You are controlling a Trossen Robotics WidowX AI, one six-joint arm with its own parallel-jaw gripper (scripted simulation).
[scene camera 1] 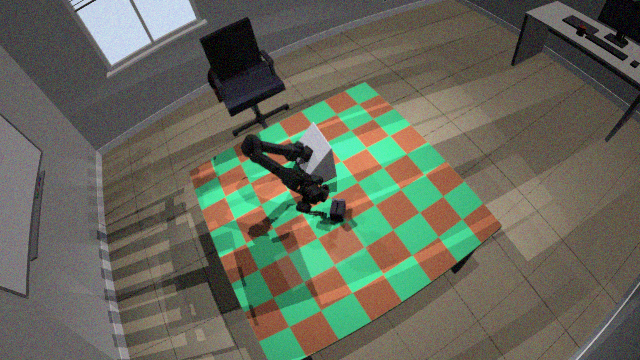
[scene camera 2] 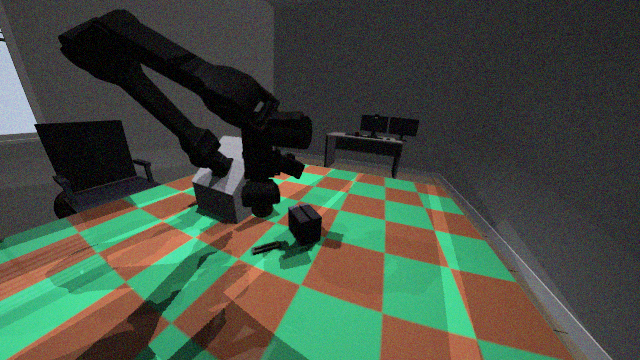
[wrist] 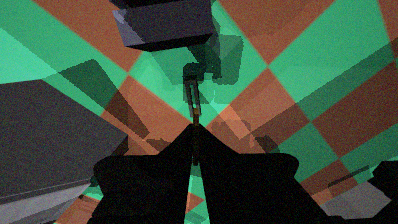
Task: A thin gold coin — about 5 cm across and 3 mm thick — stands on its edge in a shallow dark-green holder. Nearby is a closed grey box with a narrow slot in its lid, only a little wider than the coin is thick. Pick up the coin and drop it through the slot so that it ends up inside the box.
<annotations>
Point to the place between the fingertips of the gripper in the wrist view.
194, 127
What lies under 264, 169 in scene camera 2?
The gripper.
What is the gripper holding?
A gold coin.
</annotations>
